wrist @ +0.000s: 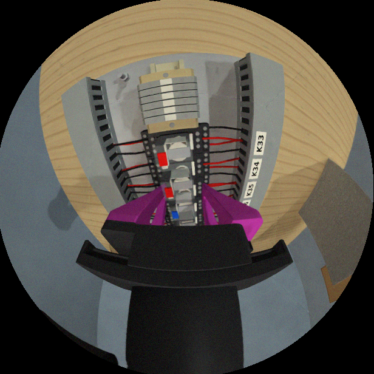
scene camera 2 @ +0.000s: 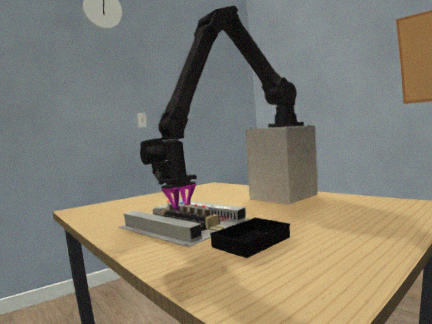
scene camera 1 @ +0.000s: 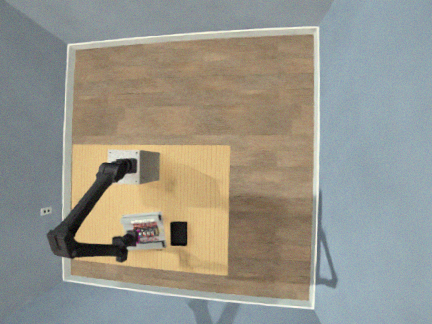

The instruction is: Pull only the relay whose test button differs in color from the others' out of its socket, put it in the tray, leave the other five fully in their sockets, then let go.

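Pixels of known places: gripper, between the fingertips: (scene camera 2: 181,209) (scene camera 1: 139,233); arm's base, origin of its link: (scene camera 2: 286,126) (scene camera 1: 127,165).
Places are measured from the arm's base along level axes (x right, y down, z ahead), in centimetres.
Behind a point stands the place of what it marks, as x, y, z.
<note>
The relay with the blue test button (wrist: 175,215) sits in the socket row, third from the terminal-block end. Two relays with red buttons, the first (wrist: 177,150) and the second (wrist: 181,177), sit nearer the terminal blocks. The remaining relays are partly or wholly hidden by the gripper in the wrist view. My gripper (scene camera 1: 136,236) @(6.7, 23.7, 48.3) (scene camera 2: 181,205) @(6.7, 23.7, 48.3) (wrist: 184,188) is partly open and holds nothing. Its magenta fingertips are low at the row, one on each side, around the blue-button relay; contact cannot be told. The black tray (scene camera 1: 179,223) @(-22.6, 25.5, 41.1) (scene camera 2: 229,244) @(-22.2, 26.3, 56.7) stands beside the panel and is empty.
Grey wire ducts (scene camera 2: 162,226) @(0.2, 25.3, 59.7) (wrist: 267,95) flank the row on both sides, with labels K33 to K35 on one. Beige-ended terminal blocks (wrist: 167,100) stand at the row's end. Red and black wires run to the ducts. The arm's grey pedestal (scene camera 1: 149,166) @(-7.6, 12.5, 0.7) (scene camera 2: 282,162) @(-4.9, 13.1, 10.9) stands on the wooden table (scene camera 1: 205,175) @(-41.2, 28.3, 7.8) (scene camera 2: 325,265) @(-42.2, 28.4, 50.9).
</note>
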